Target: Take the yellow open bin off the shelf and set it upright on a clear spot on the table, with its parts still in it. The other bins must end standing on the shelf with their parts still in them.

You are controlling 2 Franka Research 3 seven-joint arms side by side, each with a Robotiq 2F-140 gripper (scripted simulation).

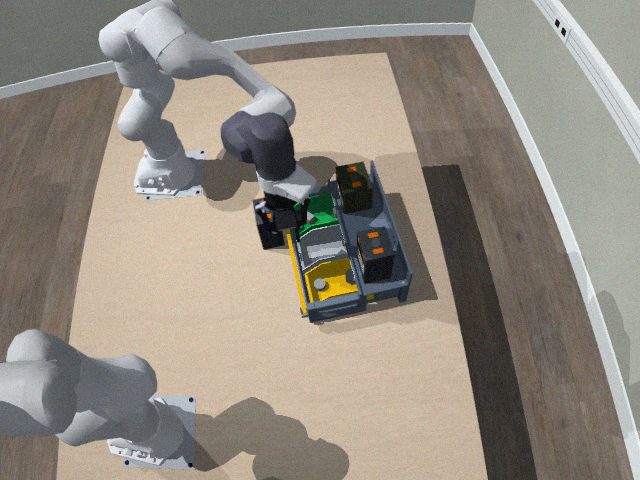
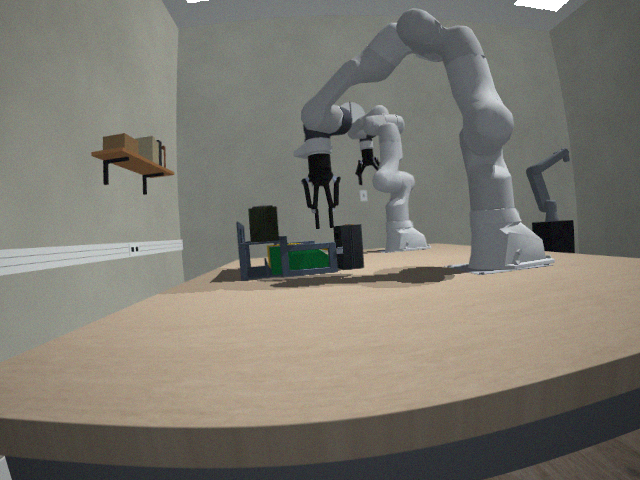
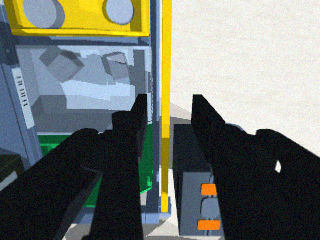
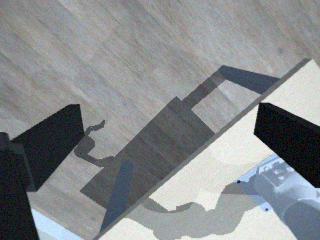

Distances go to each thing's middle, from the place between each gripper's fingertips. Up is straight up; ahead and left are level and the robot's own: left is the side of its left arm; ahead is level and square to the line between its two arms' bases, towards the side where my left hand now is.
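Counting from my left hand (image 2: 324,228), the grey bin (image 1: 326,242) is 1 cm to the left, 10 cm ahead and 12 cm below. The green bin (image 1: 321,206) is 12 cm to the left of that left hand, 9 cm ahead of it and 12 cm below it, and the blue-grey shelf (image 1: 380,215) is 1 cm to the left of the same hand, 13 cm ahead of it and 9 cm below it. There's also the yellow bin (image 1: 333,272), which from my left hand is 10 cm to the right, 12 cm ahead and 12 cm below.
From my right hand, the yellow bin is now 93 cm to the left, 51 cm ahead and 37 cm below, and the grey bin is 104 cm to the left, 49 cm ahead and 37 cm below. The blue-grey shelf is 104 cm to the left of my right hand too, 52 cm ahead of it and 35 cm below it. As for the green bin, it's 115 cm to the left of my right hand, 48 cm ahead of it and 37 cm below it.
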